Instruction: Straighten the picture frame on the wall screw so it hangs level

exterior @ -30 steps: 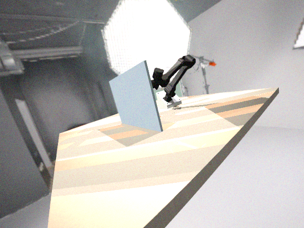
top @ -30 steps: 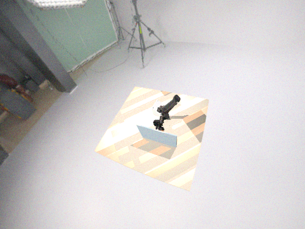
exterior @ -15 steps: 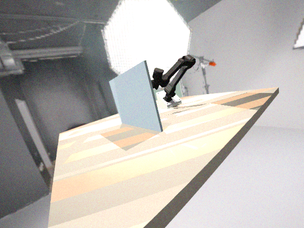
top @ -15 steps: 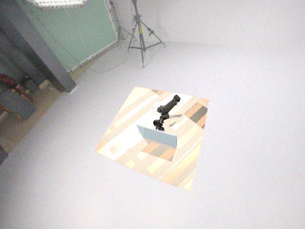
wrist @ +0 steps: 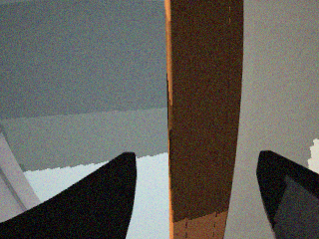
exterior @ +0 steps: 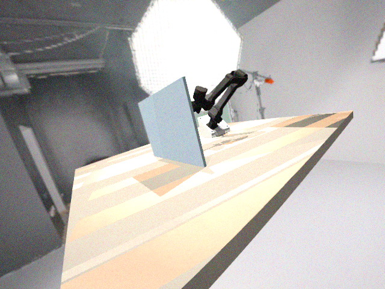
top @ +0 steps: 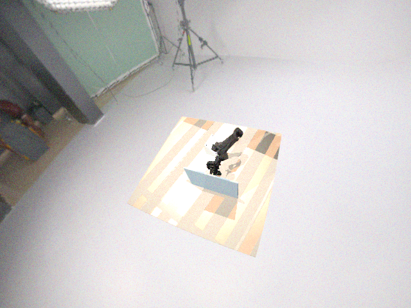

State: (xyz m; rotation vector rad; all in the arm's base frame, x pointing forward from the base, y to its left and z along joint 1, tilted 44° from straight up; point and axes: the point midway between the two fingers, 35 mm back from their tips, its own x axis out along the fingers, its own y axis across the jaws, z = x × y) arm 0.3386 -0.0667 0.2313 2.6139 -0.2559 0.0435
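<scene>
Now: gripper tip 10 mm short of the picture frame, 10 mm to the right of it and 50 mm above it. Round my gripper tip: wall panel 20 mm ahead, 10 mm to the left, 60 mm below.
</scene>
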